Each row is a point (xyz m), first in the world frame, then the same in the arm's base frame.
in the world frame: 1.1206 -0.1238 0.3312
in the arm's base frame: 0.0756 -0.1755 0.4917
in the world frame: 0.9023 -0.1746 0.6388
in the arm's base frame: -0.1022 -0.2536 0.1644
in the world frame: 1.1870 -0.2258 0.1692
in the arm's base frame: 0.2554 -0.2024 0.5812
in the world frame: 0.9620 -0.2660 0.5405
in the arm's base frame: 0.0226 -0.3008 0.2259
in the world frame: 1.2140 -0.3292 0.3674
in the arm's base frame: 0.1624 -0.3868 0.4914
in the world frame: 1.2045 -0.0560 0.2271
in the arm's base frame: 0.1031 -0.1177 0.6273
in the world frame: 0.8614 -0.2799 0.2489
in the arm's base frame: 0.2702 -0.1183 0.2526
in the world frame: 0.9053 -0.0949 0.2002
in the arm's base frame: 0.1875 0.0163 0.3691
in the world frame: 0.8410 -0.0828 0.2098
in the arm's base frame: 0.1811 0.0523 0.3140
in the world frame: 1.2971 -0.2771 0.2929
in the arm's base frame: 0.1768 -0.3544 0.6094
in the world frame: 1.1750 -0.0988 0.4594
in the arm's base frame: -0.0463 -0.2472 0.4948
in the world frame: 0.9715 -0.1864 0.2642
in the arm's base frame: 0.1859 -0.1134 0.3708
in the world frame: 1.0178 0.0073 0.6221
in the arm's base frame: -0.2172 -0.1725 0.3284
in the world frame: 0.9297 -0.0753 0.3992
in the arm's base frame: 0.0182 -0.0790 0.3162
